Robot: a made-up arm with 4 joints.
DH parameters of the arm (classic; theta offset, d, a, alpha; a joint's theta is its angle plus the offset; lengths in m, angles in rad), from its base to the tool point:
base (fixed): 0 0.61 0.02 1.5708
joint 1: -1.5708 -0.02 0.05 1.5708
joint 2: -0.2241 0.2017 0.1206 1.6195
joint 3: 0 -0.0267 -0.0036 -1.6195
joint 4: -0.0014 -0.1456 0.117 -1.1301
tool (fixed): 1.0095 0.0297 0 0
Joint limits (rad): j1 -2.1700..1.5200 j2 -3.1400..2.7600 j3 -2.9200..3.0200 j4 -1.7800..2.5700
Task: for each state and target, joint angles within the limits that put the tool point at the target. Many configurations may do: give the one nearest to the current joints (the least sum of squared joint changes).
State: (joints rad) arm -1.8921 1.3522 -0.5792 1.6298
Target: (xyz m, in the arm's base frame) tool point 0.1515 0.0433 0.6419
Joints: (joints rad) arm -2.1700 2.1421 -0.4509 1.6388
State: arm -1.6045 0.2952 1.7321 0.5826
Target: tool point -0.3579 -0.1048 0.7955
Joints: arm -1.1399 0.4319 1.7482 0.3322
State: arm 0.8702 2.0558 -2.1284 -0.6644
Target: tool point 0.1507 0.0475 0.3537
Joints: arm 1.5200 1.4983 -2.2103 -1.5169
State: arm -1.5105 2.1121 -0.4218 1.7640
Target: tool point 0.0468 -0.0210 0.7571
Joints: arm -1.1718 1.5130 -0.6678 1.6637
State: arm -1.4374 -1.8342 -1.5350 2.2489
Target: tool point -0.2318 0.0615 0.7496
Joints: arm -1.1042 -1.9814 -1.2671 1.9851
